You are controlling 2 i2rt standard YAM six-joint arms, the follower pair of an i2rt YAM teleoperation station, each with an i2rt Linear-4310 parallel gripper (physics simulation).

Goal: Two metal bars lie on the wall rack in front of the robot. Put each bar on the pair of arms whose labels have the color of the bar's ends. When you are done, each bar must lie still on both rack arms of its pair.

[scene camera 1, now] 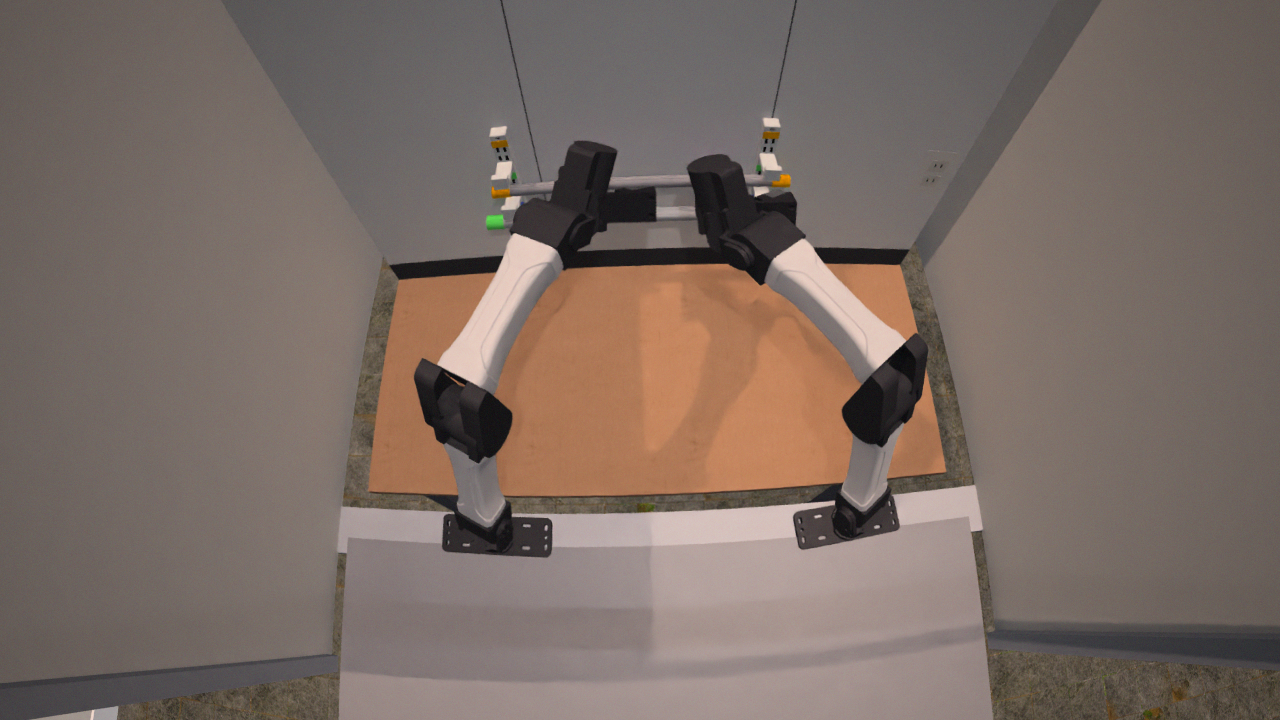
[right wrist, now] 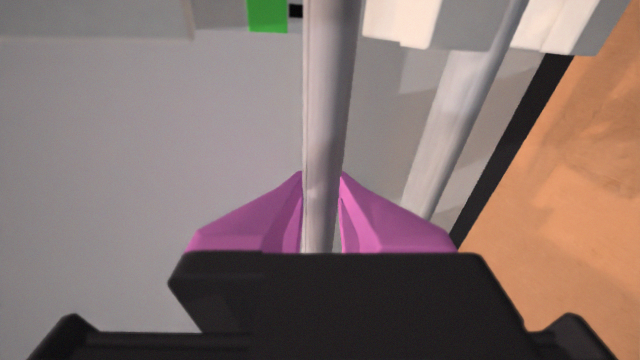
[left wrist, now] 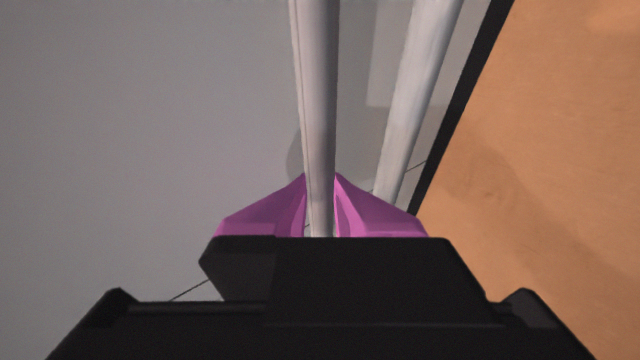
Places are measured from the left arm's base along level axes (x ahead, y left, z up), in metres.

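Pixels of known places: left gripper, fingertip midpoint: [left wrist: 320,180]; right gripper, fingertip midpoint: [right wrist: 320,180]; left arm's base at its link origin: [scene camera 1: 496,535]; right arm's base at its link origin: [scene camera 1: 846,522].
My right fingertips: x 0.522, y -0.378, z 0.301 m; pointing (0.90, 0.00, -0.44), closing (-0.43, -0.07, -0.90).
For each thing: its top centre in the pictures, then the offset to it from my right fingertips. "*": a spot on its surface instead. Level surfaces: height alone.
- orange-ended bar at its top centre: [left wrist: 283,8] [right wrist: 299,306] [scene camera 1: 640,176] dx -0.010, dy +0.116, dz +0.016 m
- green-ended bar at its top centre: [left wrist: 414,42] [right wrist: 378,280] [scene camera 1: 634,209] dx -0.013, dy +0.126, dz -0.065 m
- green label at a spot on its surface: [right wrist: 267,16] * dx +0.003, dy -0.075, dz +0.025 m
- brown board at its surface level: dz -0.289 m
The orange-ended bar [scene camera 1: 657,181] [left wrist: 320,100] [right wrist: 327,100] is level, by the outer tips of the white rack arms [scene camera 1: 503,173] [scene camera 1: 768,166]; whether it touches them is unclear. My left gripper [left wrist: 320,180] and right gripper [right wrist: 321,177] are shut on it, left and right of its middle; their fingertips are hidden in scene camera 1. The green-ended bar [scene camera 1: 675,213] [left wrist: 420,75] [right wrist: 450,125] lies lower, its left green end showing and its right end hidden. Orange labels [scene camera 1: 499,143] [scene camera 1: 770,135] mark the top arms; a green label [right wrist: 267,16] shows beyond the held bar.
The grey back wall [scene camera 1: 644,80] stands behind the rack, with two thin dark lines running up it. Side walls [scene camera 1: 179,358] [scene camera 1: 1118,358] flank both arms. A brown board [scene camera 1: 581,385] lies below the arms, and a black strip [scene camera 1: 644,257] runs along the wall's foot.
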